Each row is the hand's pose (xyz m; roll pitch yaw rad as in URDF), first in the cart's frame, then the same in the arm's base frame.
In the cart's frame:
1: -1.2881 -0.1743 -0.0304 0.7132 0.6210 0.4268
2: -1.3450 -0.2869 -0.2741 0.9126 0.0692 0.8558
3: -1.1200 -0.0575 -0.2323 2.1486 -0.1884 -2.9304
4: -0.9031 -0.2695 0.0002 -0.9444 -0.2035 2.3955
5: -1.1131 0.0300 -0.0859 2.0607 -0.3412 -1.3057
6: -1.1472 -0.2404 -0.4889 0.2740 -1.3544 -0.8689
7: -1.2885 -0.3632 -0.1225 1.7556 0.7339 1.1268
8: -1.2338 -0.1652 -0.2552 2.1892 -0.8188 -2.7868
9: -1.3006 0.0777 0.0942 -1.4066 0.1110 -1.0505
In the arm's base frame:
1: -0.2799 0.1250 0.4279 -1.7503 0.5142 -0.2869
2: -0.1391 -0.0196 0.6139 -1.7627 1.1920 -0.3607
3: -0.0551 -0.0020 0.3014 -2.0641 -0.6409 -2.8793
4: 0.0044 0.3755 0.3071 0.8556 0.2478 -2.5624
5: -0.1643 0.0620 0.1869 -0.1070 -0.5702 1.3557
6: 0.1322 -0.1059 0.5341 -1.6720 0.1938 2.0884
7: -0.1769 0.1552 0.6086 -1.4976 0.5644 -0.9304
8: -0.0984 -0.0164 0.4530 -1.6411 -0.3265 2.7642
9: -0.4279 0.0798 0.1929 3.0596 -0.5192 0.7512

